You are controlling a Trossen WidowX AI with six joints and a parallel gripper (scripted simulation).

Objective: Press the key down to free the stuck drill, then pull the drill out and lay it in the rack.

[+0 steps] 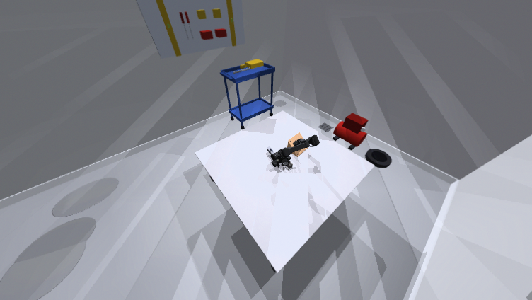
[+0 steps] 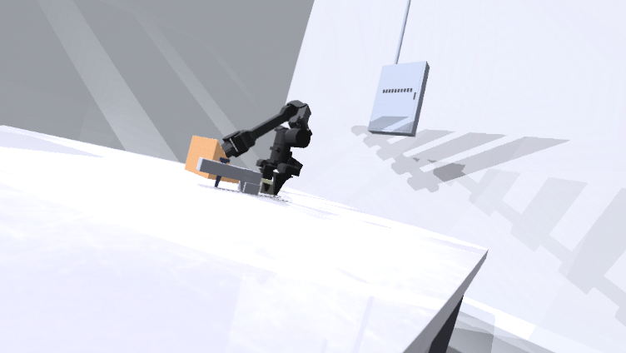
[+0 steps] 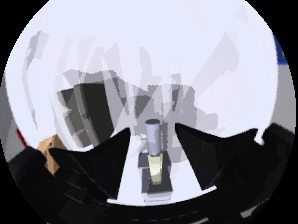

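Right now the drill is 1 cm behind my gripper tip, 4 cm to the right of it and 4 cm above it. The rest, counted from my gripper tip: dark block: 6 cm behind, 5 cm to the left, 1 cm above.
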